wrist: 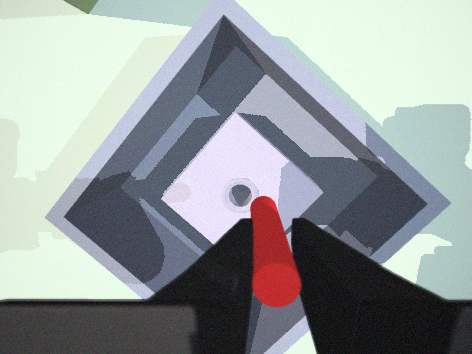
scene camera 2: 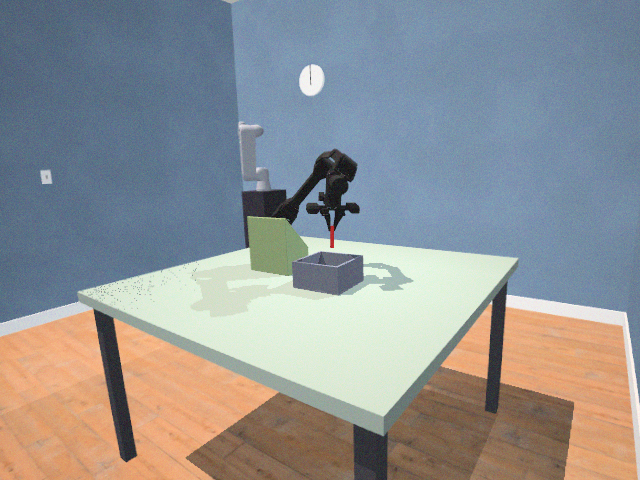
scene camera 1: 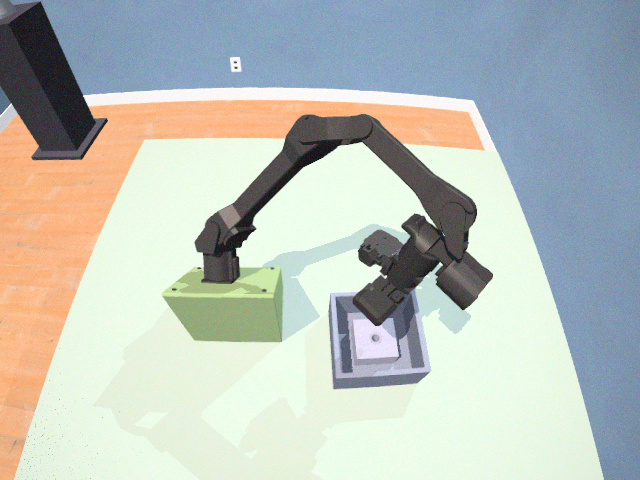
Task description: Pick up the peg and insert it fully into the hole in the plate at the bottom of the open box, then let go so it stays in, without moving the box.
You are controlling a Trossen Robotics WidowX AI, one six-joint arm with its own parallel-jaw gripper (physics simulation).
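Where they show: gripper, fingertip midpoint: (wrist: 271, 230) (scene camera 2: 331, 230) (scene camera 1: 385, 296); arm's base, link origin: (scene camera 2: 275, 231) (scene camera 1: 221, 279).
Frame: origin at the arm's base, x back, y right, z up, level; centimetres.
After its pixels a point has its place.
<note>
My gripper (scene camera 2: 332, 227) @(x -32.5, y 3.3, z 3.2 cm) (wrist: 271, 230) @(x -32.5, y 3.3, z 3.2 cm) is shut on the red peg (scene camera 2: 332, 237) @(x -33.7, y 4.5, z 1.0 cm) (wrist: 270, 240) @(x -32.7, y 3.6, z 3.4 cm), which hangs roughly upright above the box. In scene camera 1 the arm hides the peg and fingertips. The open blue-grey box (scene camera 1: 379, 381) @(x -33.7, y 15.9, z -11.2 cm) (scene camera 2: 315, 277) @(x -34.3, y 15.8, z -11.1 cm) (wrist: 125, 110) @(x -23.4, y 7.2, z -6.5 cm) stands on the table. The pale plate (scene camera 1: 366, 352) @(x -30.8, y 9.8, z -10.5 cm) (wrist: 220, 165) @(x -30.1, y 5.9, z -10.5 cm) lies at its bottom, with the round hole (scene camera 1: 376, 338) @(x -33.4, y 5.7, z -12.7 cm) (wrist: 241, 195) near its middle. In the wrist view the peg's far end shows just right of and slightly below the hole. A gap shows between peg and box rim in scene camera 2.
The green base block (scene camera 1: 232, 320) @(x -3.0, y 7.3, z -3.6 cm) (scene camera 2: 268, 245) @(x -2.6, y 7.3, z -4.5 cm) carries the arm and stands left of the box in scene camera 1. The box walls rise around the plate. The pale green table (scene camera 1: 465, 413) @(x -53.9, y 21.8, z -16.3 cm) (scene camera 2: 310, 341) @(x -57.7, y 46.8, z -16.3 cm) bears both. A dark pedestal (scene camera 1: 46, 82) stands beyond the table.
</note>
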